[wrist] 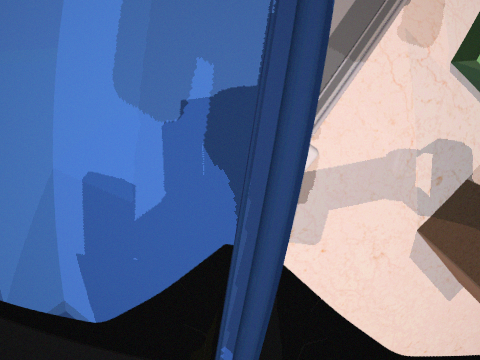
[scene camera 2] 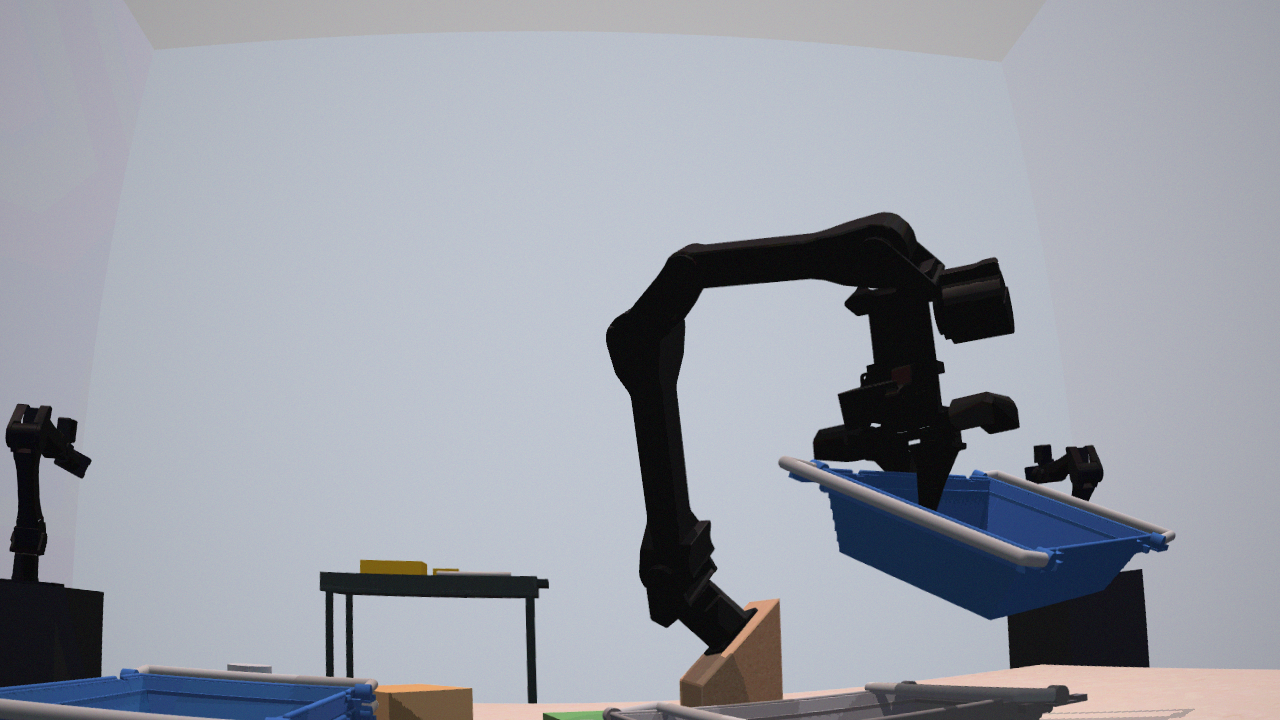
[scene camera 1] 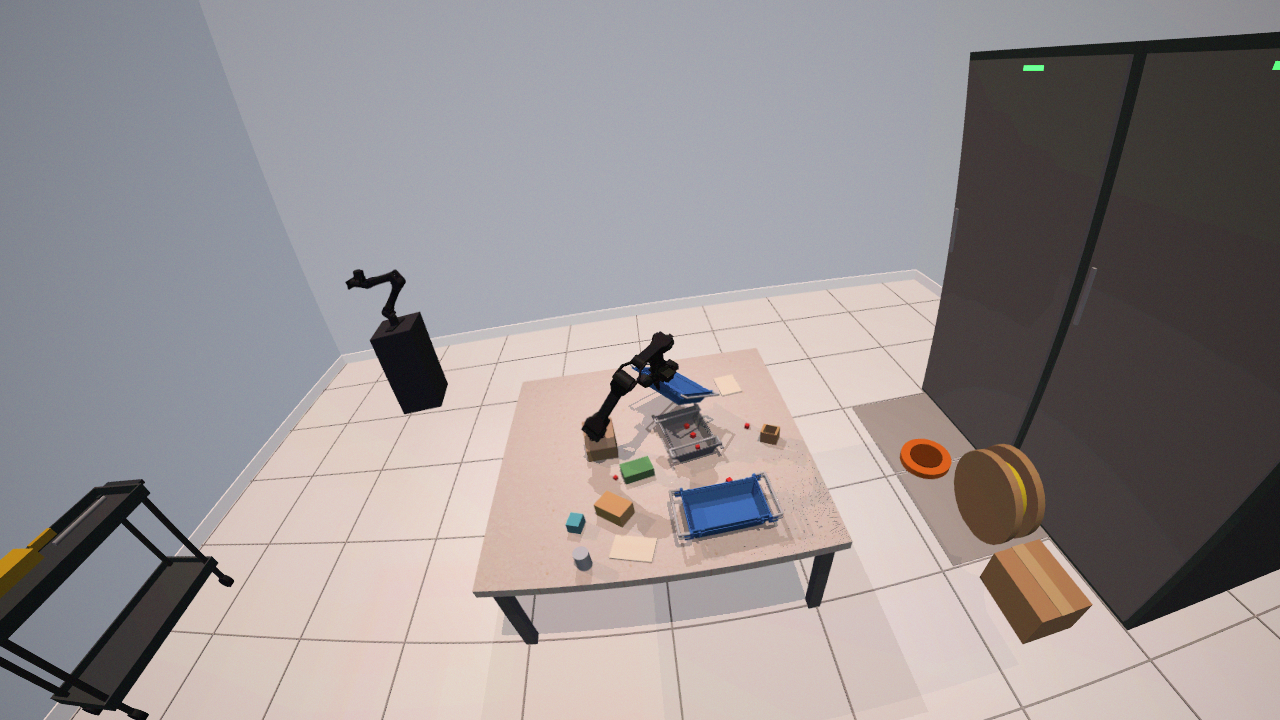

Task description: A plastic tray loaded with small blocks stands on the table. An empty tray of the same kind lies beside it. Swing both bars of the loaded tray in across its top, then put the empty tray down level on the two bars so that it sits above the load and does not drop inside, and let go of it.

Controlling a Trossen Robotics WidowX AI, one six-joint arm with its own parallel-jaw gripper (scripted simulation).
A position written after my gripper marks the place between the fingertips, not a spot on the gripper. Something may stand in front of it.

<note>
In view: my gripper (scene camera 1: 659,389) and a tray (scene camera 2: 998,545).
The tray also shows in the wrist view (wrist: 143,143) and in scene camera 1 (scene camera 1: 681,390). My gripper also shows in the wrist view (wrist: 243,259).
</note>
